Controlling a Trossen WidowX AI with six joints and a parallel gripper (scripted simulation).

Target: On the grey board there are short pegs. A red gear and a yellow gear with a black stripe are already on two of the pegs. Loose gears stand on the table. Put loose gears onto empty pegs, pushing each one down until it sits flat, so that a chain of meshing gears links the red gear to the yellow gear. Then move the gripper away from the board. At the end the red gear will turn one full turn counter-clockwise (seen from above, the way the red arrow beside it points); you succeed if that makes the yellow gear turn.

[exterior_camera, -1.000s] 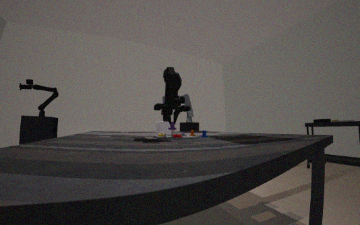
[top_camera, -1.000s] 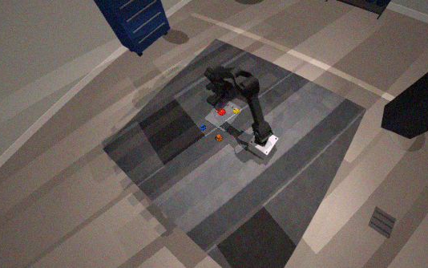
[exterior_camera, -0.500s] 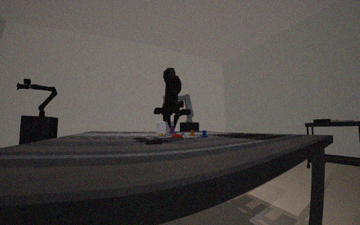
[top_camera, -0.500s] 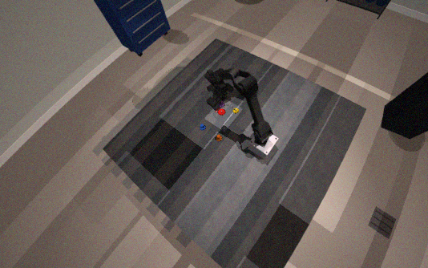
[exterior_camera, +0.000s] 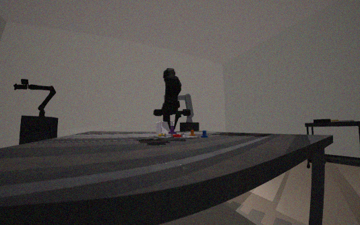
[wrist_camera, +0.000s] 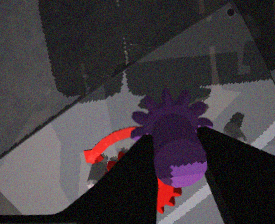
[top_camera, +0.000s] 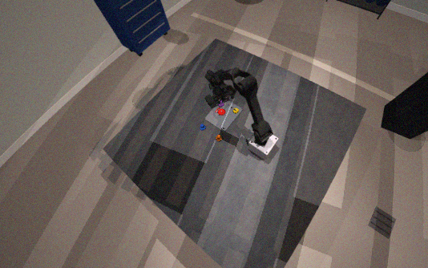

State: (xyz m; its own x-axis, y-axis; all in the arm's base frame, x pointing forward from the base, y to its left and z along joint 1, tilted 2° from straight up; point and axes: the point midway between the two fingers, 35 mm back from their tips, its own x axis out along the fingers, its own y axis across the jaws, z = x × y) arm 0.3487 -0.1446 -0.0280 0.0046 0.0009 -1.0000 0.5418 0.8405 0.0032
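Now: the red arrow 40 mm to the left of my gripper tip and 40 mm below it. The rest, counted from my gripper tip: red gear 30 mm behind, 40 mm to the left, 30 mm below; then blue gear 30 mm ahead, 200 mm to the left, 30 mm below; then purple gear 10 mm below.
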